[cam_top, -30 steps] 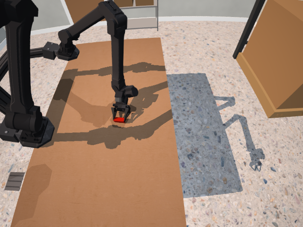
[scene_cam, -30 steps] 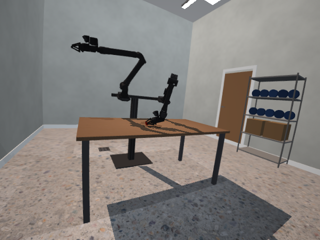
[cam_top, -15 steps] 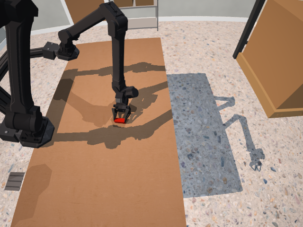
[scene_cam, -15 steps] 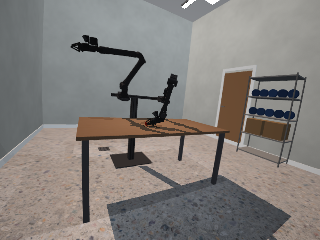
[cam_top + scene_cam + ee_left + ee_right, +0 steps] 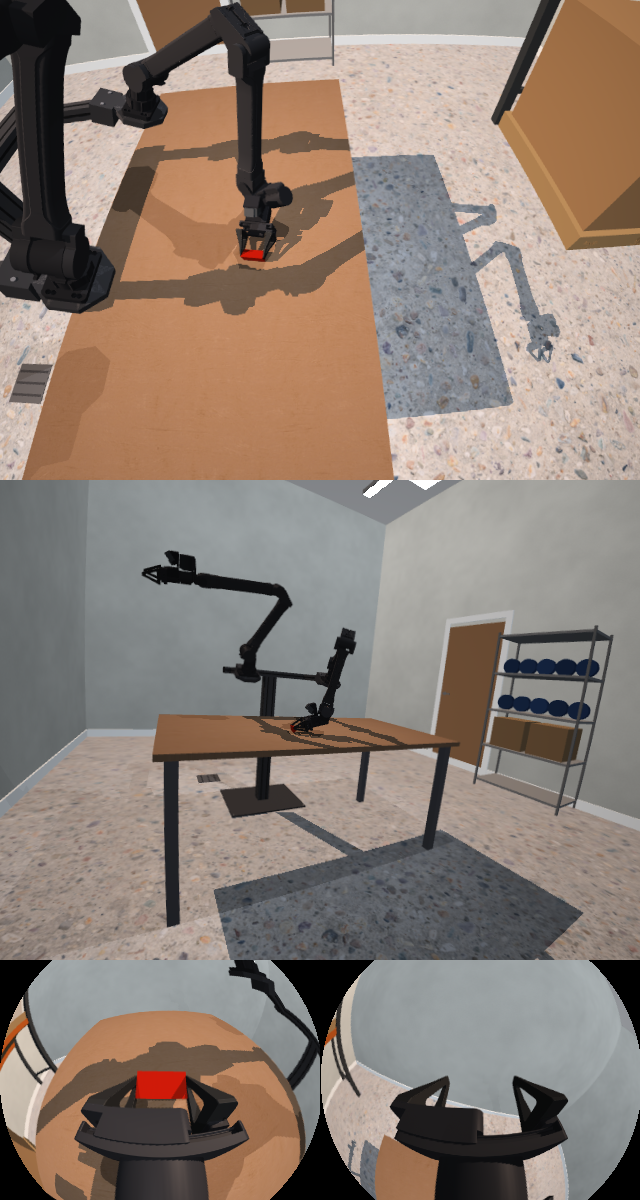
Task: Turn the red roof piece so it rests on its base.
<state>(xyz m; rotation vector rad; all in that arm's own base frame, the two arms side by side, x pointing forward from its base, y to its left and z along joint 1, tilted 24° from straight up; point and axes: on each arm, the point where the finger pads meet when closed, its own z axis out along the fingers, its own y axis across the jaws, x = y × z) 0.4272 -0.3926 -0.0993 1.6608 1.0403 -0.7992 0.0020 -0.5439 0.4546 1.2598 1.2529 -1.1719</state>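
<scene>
The red roof piece is 10 mm below my left hand.
</scene>
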